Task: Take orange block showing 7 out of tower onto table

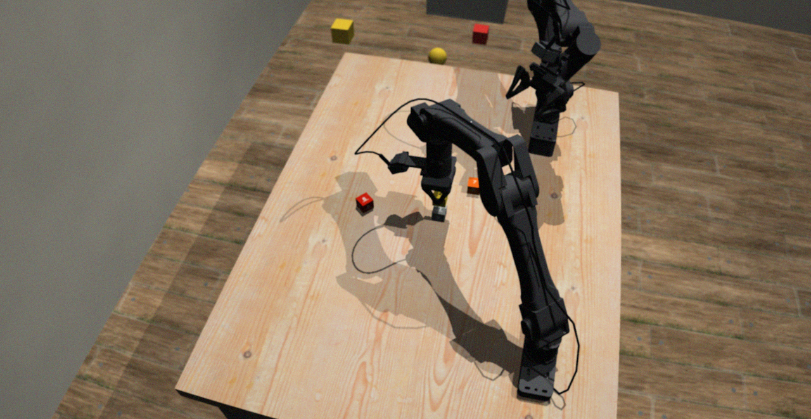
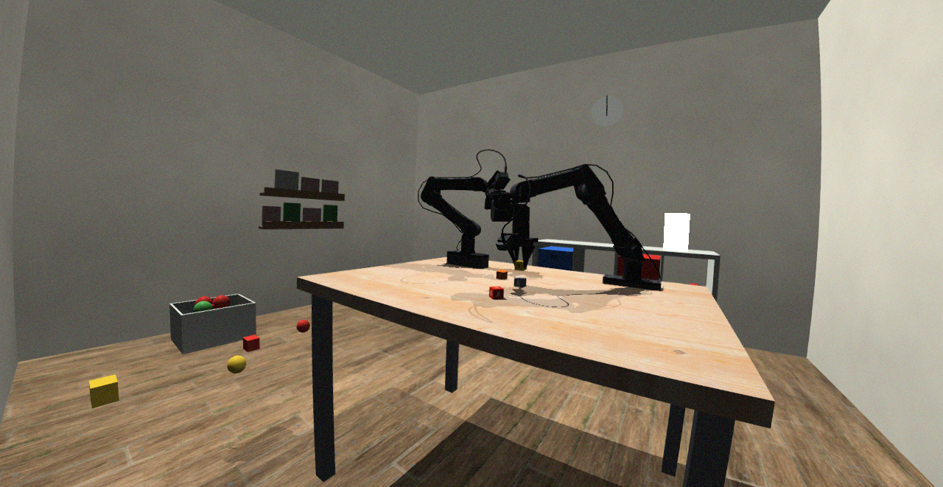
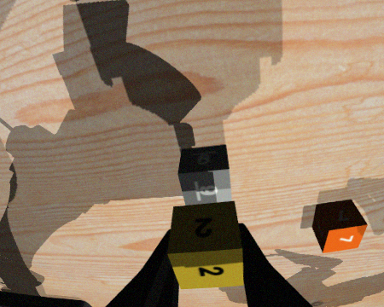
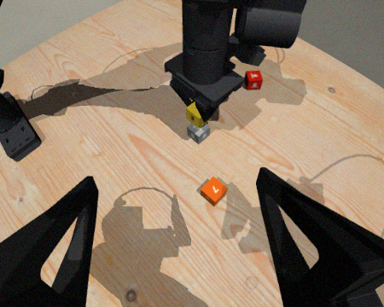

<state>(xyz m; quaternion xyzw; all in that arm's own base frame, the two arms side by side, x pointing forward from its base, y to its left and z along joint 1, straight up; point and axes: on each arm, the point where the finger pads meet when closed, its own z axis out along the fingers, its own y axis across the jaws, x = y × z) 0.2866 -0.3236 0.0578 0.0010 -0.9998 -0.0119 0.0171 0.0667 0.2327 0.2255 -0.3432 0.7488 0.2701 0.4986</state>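
The grey block showing 9 lies 60 mm below my left hand. The rest, counted from my left hand: orange block showing 7 (100 mm to the right, 80 mm behind, 60 mm below); yellow block showing 2 (right at my left hand).
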